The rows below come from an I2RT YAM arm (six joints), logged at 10 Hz.
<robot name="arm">
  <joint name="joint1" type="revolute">
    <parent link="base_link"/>
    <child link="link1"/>
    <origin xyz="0 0 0.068" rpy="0 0 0"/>
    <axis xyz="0 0 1"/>
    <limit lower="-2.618" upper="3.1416"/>
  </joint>
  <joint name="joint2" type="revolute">
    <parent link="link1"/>
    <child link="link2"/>
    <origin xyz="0.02 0.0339 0.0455" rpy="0 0 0"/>
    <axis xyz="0 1 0"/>
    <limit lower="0" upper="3.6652"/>
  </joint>
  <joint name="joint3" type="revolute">
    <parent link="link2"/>
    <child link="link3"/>
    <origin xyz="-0.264 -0.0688 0" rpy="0 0 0"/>
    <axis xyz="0 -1 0"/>
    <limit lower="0" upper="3.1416"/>
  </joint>
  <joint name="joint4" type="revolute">
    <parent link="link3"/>
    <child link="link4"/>
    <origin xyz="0.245 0.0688 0.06" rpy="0 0 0"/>
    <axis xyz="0 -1 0"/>
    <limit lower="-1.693" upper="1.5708"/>
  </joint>
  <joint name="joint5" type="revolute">
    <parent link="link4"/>
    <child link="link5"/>
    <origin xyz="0.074 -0.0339 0.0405" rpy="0 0 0"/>
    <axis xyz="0 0 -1"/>
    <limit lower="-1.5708" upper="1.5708"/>
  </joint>
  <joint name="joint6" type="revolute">
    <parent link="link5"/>
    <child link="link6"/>
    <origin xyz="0.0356 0 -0.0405" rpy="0 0 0"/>
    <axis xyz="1 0 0"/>
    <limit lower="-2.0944" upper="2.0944"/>
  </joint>
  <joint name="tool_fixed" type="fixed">
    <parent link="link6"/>
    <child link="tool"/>
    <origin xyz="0 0 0" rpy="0 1.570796 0"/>
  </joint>
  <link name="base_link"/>
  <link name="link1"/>
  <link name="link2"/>
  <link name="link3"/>
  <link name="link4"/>
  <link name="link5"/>
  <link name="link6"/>
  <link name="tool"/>
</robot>
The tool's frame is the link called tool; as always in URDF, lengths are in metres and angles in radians.
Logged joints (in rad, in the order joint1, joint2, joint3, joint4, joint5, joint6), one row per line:
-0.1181, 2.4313, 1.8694, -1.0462, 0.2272, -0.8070
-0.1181, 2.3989, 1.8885, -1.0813, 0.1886, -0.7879
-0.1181, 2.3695, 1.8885, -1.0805, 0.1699, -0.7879
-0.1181, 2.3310, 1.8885, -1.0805, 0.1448, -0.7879
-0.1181, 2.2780, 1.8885, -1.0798, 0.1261, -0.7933
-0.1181, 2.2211, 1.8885, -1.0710, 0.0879, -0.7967
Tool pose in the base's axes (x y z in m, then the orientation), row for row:
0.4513, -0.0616, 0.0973, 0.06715, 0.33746, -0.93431, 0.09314
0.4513, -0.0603, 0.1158, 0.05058, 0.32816, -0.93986, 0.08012
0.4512, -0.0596, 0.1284, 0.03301, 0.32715, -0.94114, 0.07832
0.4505, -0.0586, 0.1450, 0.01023, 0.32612, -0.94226, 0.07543
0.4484, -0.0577, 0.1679, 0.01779, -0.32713, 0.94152, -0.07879
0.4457, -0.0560, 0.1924, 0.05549, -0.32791, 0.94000, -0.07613
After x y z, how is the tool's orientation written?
As a quaternion, w x y z.
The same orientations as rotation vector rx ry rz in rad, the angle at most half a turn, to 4 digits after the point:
1.0171, -2.8160, 0.2807
0.9990, -2.8612, 0.2439
1.0067, -2.8961, 0.2410
1.0179, -2.9411, 0.2354
-1.0162, 2.9248, -0.2448
-0.9953, 2.8531, -0.2311

